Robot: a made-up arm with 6 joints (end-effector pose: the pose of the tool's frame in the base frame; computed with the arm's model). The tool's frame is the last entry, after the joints.
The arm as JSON. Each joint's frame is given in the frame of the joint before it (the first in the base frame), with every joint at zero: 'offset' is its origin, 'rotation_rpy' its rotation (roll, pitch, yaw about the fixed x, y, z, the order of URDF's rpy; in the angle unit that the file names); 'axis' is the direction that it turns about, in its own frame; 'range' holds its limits. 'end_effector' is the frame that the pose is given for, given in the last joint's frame.
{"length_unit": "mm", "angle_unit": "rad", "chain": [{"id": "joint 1", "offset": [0.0, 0.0, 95.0], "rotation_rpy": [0.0, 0.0, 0.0], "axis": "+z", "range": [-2.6, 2.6]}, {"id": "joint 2", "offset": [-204.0, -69.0, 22.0], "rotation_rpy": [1.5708, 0.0, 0.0], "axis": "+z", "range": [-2.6, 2.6]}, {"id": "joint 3", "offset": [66.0, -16.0, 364.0], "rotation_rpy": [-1.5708, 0.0, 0.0], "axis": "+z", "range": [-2.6, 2.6]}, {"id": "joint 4", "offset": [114.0, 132.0, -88.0], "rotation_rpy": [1.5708, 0.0, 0.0], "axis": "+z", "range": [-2.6, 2.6]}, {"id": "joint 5", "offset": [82.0, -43.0, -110.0], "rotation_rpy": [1.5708, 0.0, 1.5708], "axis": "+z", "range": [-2.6, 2.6]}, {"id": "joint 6", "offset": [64.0, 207.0, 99.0], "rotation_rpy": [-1.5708, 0.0, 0.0], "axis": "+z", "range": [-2.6, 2.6]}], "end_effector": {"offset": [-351.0, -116.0, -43.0], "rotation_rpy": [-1.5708, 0.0, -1.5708]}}
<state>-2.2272 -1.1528 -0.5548 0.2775 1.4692 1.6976</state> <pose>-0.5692 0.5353 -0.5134 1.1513 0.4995 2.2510</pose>
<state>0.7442 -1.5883 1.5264 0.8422 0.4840 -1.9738</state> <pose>-0.0656 -0.6248 0.1076 -0.1611 -1.7718 -1.9124</pose>
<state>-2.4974 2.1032 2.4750 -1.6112 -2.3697 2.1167</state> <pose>-0.8647 0.5433 0.1700 1.3962 1.7062 0.7707</pose>
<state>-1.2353 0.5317 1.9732 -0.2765 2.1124 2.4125</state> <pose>-0.1055 -0.0874 -0.3963 0.6027 -1.2728 -1.3399</pose>
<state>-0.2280 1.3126 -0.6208 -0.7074 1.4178 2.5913</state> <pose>0.0305 -0.7543 0.1460 -0.5564 1.6779 1.9539</pose>
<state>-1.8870 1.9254 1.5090 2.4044 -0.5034 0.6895</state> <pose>-0.4475 0.6519 0.0357 0.7167 2.0746 -2.1369</pose>
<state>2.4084 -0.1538 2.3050 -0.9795 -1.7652 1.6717</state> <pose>0.9279 -0.2823 -0.2762 -0.6938 -0.1405 0.1887</pose>
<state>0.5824 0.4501 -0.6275 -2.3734 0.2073 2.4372</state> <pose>0.4196 -0.3195 -0.3189 0.1283 -0.4097 -0.2174</pose>
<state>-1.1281 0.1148 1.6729 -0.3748 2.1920 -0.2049</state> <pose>-0.4673 0.5830 -0.1301 1.9237 0.8615 0.1124</pose>
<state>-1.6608 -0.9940 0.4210 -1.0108 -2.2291 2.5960</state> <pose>0.2843 0.5939 -0.0173 0.7373 -1.3928 0.6524</pose>
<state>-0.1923 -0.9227 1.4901 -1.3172 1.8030 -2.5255</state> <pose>-0.3334 -0.5531 0.0434 -0.4465 -1.1969 -0.4417</pose>
